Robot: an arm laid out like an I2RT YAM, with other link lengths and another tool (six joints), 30 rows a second.
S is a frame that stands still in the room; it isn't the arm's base.
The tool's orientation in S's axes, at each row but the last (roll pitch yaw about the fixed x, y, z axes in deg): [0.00 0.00 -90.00]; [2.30 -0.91 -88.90]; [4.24 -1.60 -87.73]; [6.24 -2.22 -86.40]
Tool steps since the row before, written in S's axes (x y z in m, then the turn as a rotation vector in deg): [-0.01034 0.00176 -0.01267 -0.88 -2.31 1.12]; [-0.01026 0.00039 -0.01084 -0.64 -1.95 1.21]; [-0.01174 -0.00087 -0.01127 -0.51 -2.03 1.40]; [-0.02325 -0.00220 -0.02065 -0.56 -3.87 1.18]
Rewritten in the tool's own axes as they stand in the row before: [-0.00176 -0.01034 -0.01267 2.31 -0.88 1.12]; [-0.00076 -0.01068 -0.01041 1.96 -0.63 1.21]; [0.00009 -0.01257 -0.01038 2.05 -0.49 1.38]; [-0.00006 -0.02545 -0.01800 3.87 -0.69 1.11]
